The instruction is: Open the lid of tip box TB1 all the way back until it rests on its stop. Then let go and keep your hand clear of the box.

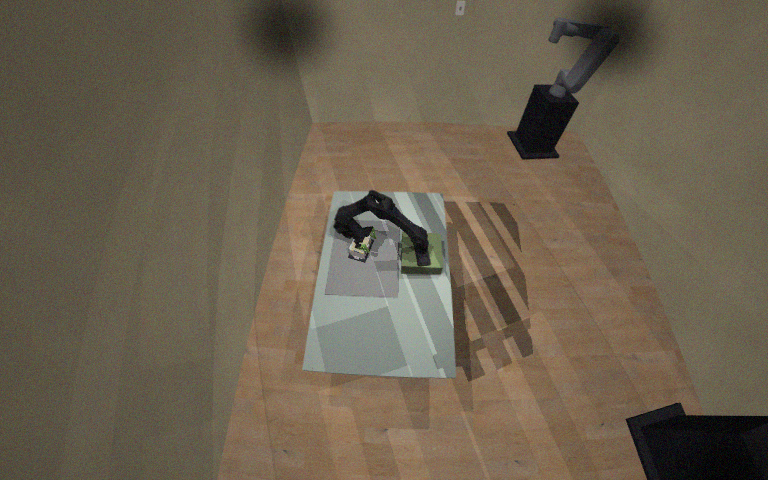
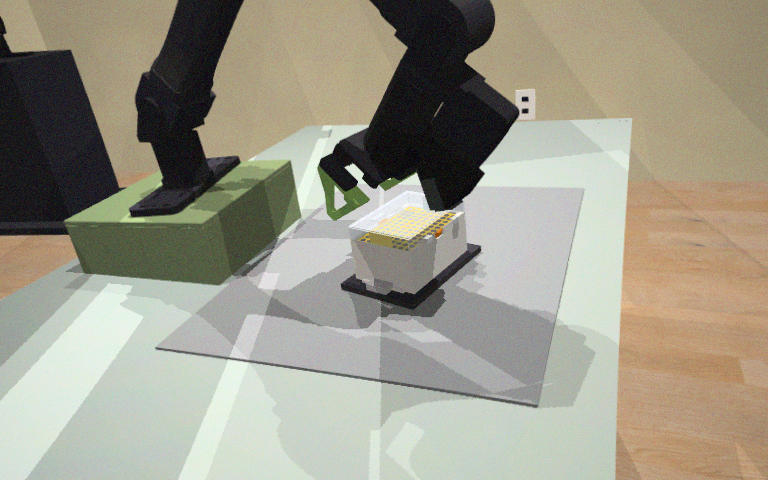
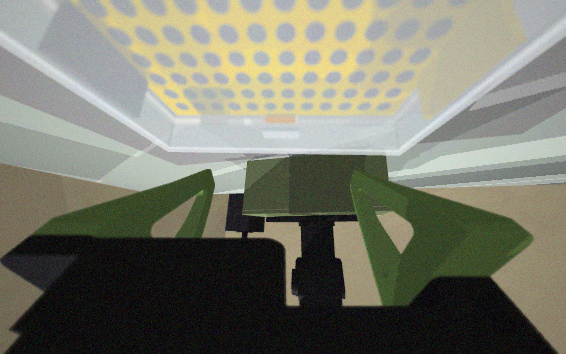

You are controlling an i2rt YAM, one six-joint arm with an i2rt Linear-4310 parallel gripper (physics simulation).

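Seen in the pictures: gripper, fingertip midpoint: [image 1: 372, 245] [image 2: 357, 201] [image 3: 282, 177]; arm's base, link origin: [image 1: 421, 249] [image 2: 191, 186] [image 3: 316, 216].
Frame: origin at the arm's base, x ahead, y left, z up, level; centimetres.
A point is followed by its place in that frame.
The tip box [image 1: 357, 254] @[x 35.2, y -3.4, z -1.7 cm] [image 2: 385, 271] @[x 31.3, y -14.9, z -5.6 cm] is white and stands on a black base plate [image 2: 416, 298] @[x 35.1, y -17.4, z -7.7 cm]. No TB1 label can be read. Its clear lid [image 2: 362, 227] @[x 28.8, y -13.4, z -0.7 cm] [image 3: 215, 140] @[x 31.9, y -5.5, z -0.7 cm] lies over the yellow, perforated tip rack [image 2: 407, 223] [image 3: 287, 60] and looks down or nearly down; a small gap cannot be judged. My gripper [image 1: 368, 240] @[x 26.4, y -6.1, z -0.4 cm] [image 2: 376, 193] @[x 26.4, y -6.1, z -0.4 cm] [image 3: 282, 177] @[x 26.4, y -6.1, z -0.4 cm] is open, its two green fingers wide apart with nothing between them. The fingers are close to one end of the lid, near its rim. Whether they touch it cannot be told. The dark gripper body hangs low over the box and hides part of it.
A grey mat [image 1: 362, 283] @[x 34.0, y 12.7, z -8.5 cm] [image 2: 498, 362] @[x 44.3, y -27.1, z -8.4 cm] lies under the box on the pale table [image 1: 362, 345] @[x 36.3, y 46.1, z -8.8 cm]. A green block [image 1: 421, 270] @[x 1.2, y 10.6, z -4.1 cm] [image 2: 152, 254] @[x -0.4, y -11.7, z -4.9 cm] [image 3: 320, 185] @[x 10.1, y -3.9, z -3.7 cm] carries the arm's base beside the mat. Another arm stands on a black pedestal [image 1: 544, 121] off the table.
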